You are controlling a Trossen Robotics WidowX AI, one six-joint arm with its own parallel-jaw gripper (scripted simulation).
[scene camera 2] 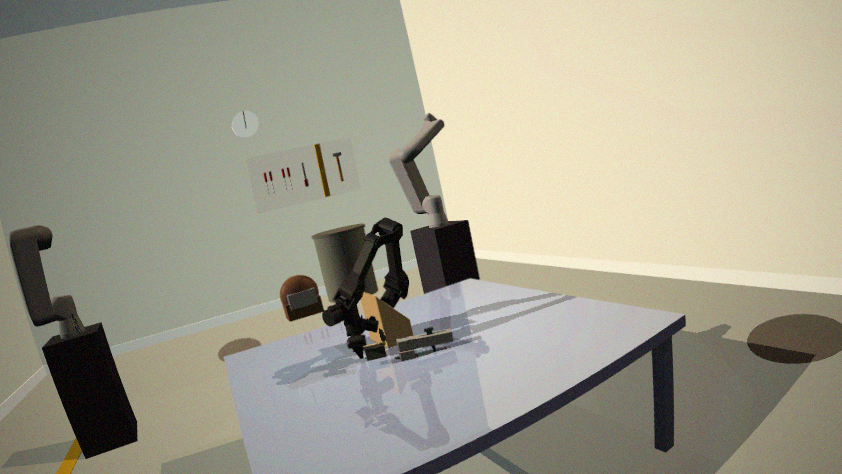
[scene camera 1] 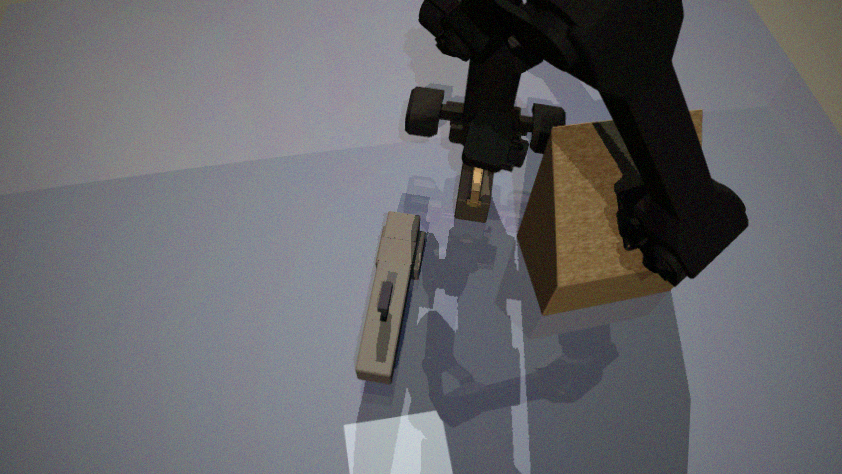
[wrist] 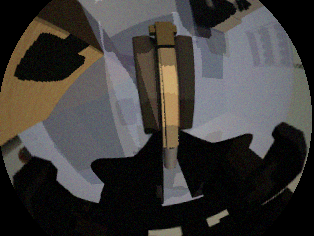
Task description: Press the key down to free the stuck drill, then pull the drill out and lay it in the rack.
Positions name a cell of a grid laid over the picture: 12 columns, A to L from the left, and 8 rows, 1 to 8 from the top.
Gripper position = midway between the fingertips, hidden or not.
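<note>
My gripper (scene camera 1: G3), (scene camera 2: F7), (wrist: G5). Drill (wrist: G2). Rack (scene camera 1: G4), (wrist: F2).
</note>
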